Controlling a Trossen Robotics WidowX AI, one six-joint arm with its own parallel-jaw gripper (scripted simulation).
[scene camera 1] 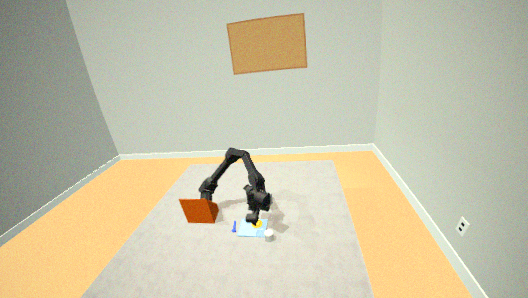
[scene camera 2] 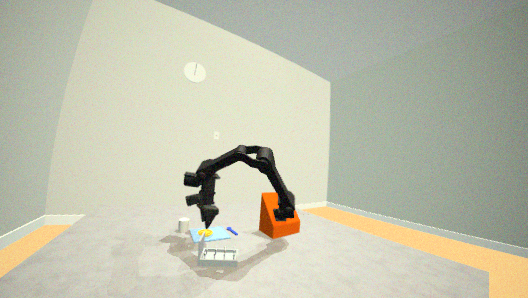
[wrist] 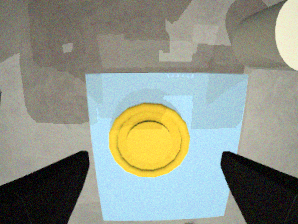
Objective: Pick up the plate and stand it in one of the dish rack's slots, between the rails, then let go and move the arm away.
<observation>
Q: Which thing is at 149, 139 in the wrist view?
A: A yellow plate.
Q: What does the gripper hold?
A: Nothing.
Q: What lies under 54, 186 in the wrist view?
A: The gripper.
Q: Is the gripper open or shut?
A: Open.
</observation>
